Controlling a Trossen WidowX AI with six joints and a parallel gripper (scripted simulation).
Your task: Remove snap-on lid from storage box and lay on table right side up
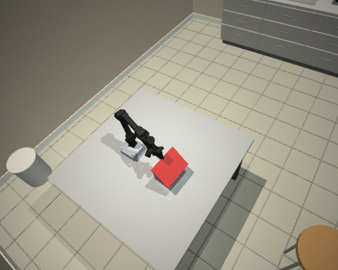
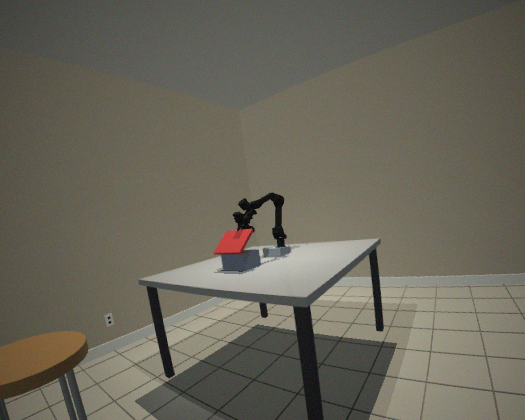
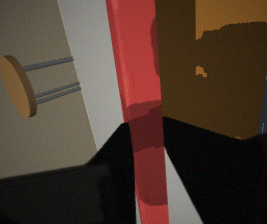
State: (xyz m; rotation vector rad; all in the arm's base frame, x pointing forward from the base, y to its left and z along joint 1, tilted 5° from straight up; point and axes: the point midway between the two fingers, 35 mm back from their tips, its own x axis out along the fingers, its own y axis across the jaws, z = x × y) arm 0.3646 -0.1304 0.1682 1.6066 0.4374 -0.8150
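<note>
Right now my gripper tip is 60 mm short of the red lid, 20 mm to the left of it and 50 mm above it. Round my gripper tip: storage box: 30 mm ahead, 180 mm below.
</note>
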